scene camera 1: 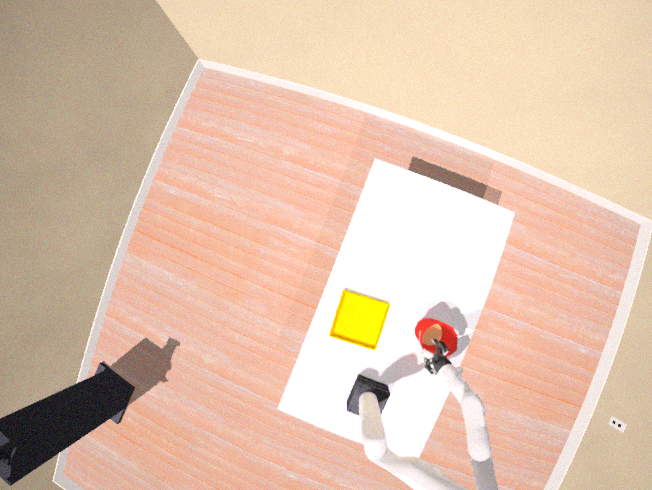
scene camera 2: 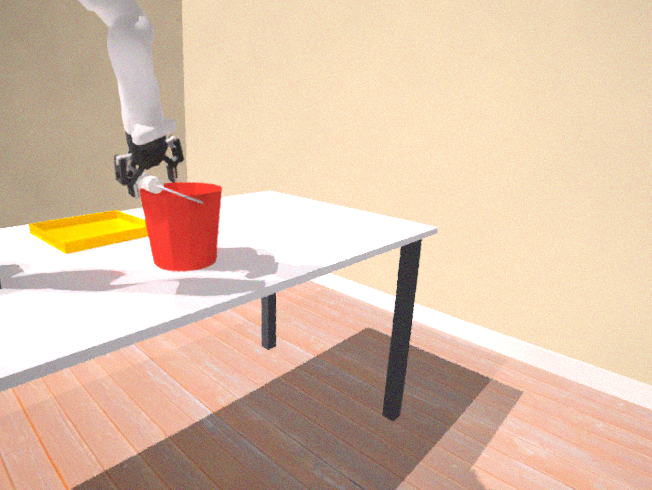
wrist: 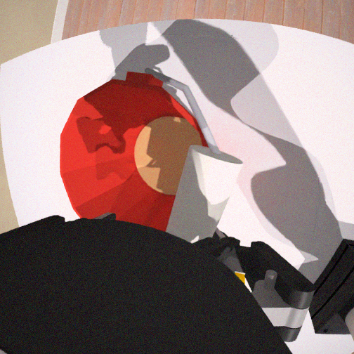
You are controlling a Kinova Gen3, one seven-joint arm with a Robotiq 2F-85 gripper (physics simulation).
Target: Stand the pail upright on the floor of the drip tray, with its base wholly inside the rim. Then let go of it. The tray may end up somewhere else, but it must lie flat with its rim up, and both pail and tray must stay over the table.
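Places are measured from the arm's base along level axes (x right, y ahead, z up), in metres.
Where they show: gripper, fingertip midpoint: (scene camera 1: 428, 347); arm's base, origin of the base link: (scene camera 1: 368, 400).
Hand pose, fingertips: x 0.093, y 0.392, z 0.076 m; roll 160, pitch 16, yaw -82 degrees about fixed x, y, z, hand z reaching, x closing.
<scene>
Each offset is from my fingertips to the centre of the thing. Level surfaces: height alone.
The red pail {dz -0.064, dx +0.032, dy +0.046 m} (scene camera 1: 446, 334) (scene camera 2: 184, 226) (wrist: 97, 165) stands upright on the white table {dz -0.166 m} (scene camera 1: 432, 226) (scene camera 2: 321, 226), apart from the tray and near a long edge. Its inner bottom looks tan. Its wire handle is folded to one side, with the white grip {dz +0.021, dx +0.033, dy -0.026 m} (scene camera 2: 151, 183) (wrist: 200, 205) at rim height. The yellow drip tray {dz -0.153, dx -0.318, dy -0.068 m} (scene camera 1: 361, 318) (scene camera 2: 86, 231) lies flat, rim up and empty; a sliver of yellow (wrist: 240, 276) shows in the wrist view. My gripper (scene camera 1: 435, 351) (scene camera 2: 152, 185) is open, its fingers spread on either side of the grip at the pail's rim. In the wrist view its dark body hides much of the lower part.
The black robot base block (scene camera 1: 368, 390) stands on the table near the tray, with the white arm rising from it. A large black post (scene camera 1: 68, 413) shows at the lower left in scene camera 1. The table edge (scene camera 2: 252, 294) runs close to the pail.
</scene>
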